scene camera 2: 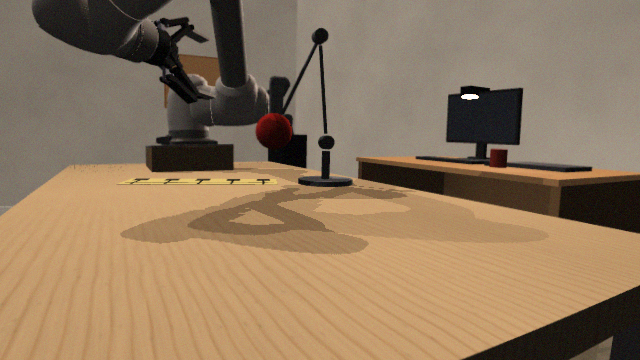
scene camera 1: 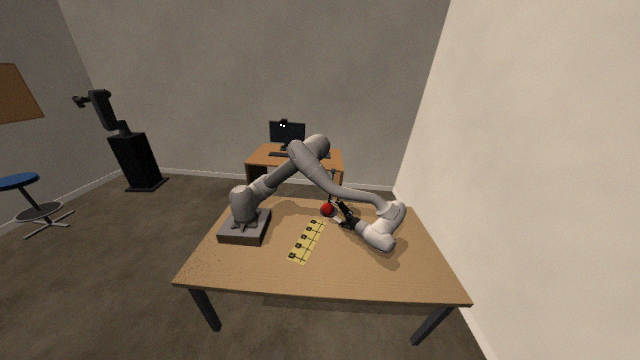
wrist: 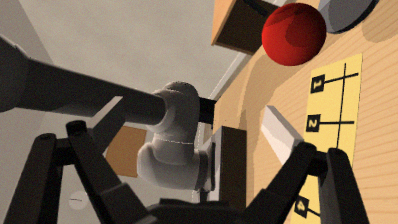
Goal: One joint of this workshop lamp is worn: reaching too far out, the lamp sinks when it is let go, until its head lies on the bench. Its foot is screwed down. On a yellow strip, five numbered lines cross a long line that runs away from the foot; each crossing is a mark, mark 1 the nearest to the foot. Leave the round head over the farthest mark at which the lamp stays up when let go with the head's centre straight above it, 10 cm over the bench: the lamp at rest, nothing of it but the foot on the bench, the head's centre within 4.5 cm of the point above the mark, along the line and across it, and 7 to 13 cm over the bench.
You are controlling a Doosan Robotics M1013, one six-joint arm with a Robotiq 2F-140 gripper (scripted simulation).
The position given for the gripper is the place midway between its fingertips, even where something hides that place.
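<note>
Round foot (scene camera 2: 325, 180), in view. Gripper (scene camera 2: 208, 68) in view, also in the wrist view (wrist: 194, 113).
</note>
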